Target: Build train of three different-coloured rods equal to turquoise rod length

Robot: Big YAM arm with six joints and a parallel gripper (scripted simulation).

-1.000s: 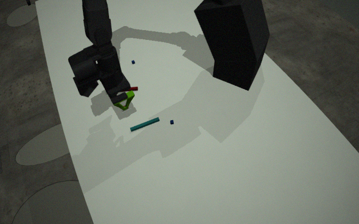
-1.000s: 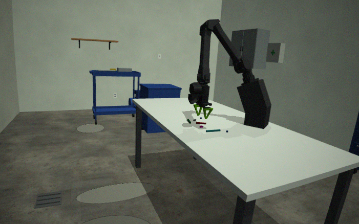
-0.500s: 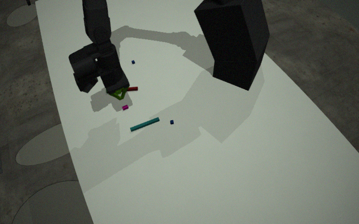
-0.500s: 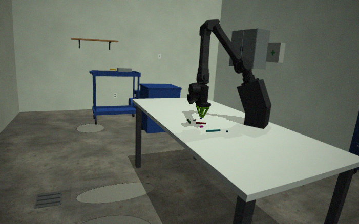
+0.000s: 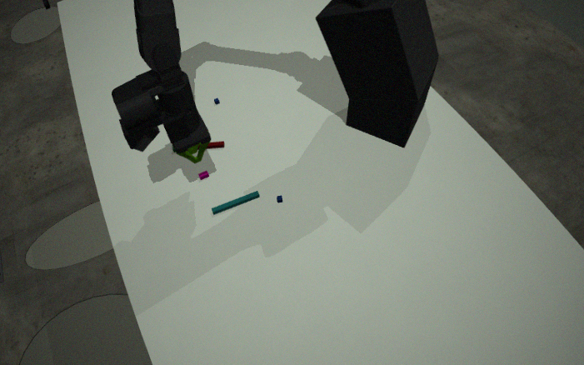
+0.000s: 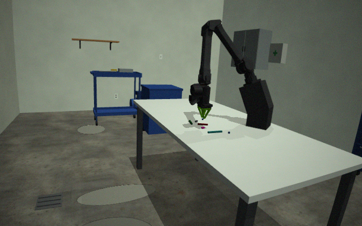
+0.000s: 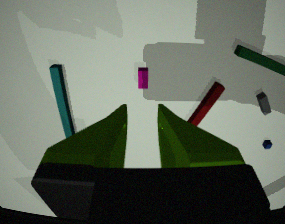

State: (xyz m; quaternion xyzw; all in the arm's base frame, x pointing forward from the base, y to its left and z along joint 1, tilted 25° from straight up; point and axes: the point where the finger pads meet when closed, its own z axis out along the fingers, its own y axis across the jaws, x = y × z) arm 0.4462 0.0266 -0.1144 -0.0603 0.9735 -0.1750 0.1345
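Right now my hand is 70 mm above the magenta rod. Also, from my hand: green rod 130 mm to the right, 70 mm below, 30 mm ahead; then turquoise rod 90 mm to the left, 70 mm below, 40 mm behind; then red rod 70 mm to the right, 70 mm below, 40 mm behind.
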